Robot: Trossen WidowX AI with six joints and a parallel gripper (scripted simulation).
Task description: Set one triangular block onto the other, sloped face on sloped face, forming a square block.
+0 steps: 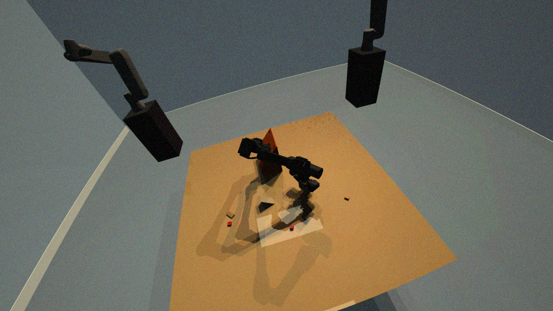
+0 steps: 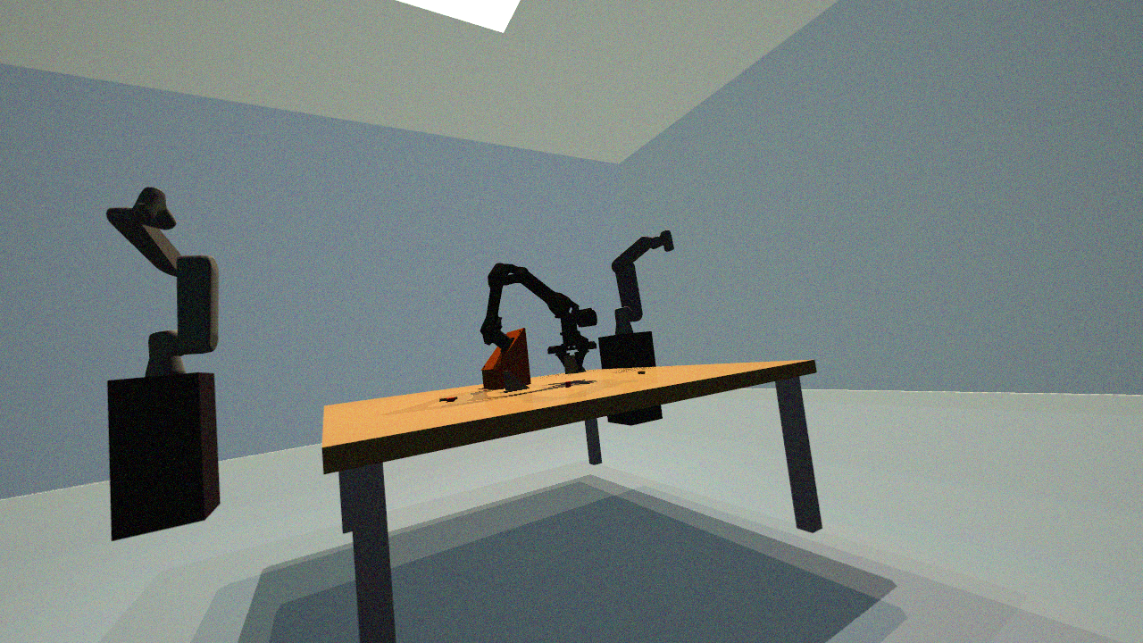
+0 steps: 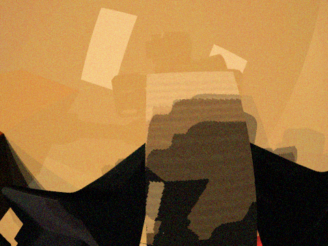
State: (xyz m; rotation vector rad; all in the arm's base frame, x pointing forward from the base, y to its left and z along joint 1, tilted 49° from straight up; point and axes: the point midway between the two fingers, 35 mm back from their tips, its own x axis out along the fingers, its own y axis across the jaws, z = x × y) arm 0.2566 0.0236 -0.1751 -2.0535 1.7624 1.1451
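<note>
Right now the triangular block is 1 cm to the right of my gripper tip and 1 cm above it. The rest, counted from my gripper tip: brown block 46 cm to the right, 3 cm below, 2 cm ahead; then orange cube 20 cm to the left, 13 cm ahead, 3 cm below.
</note>
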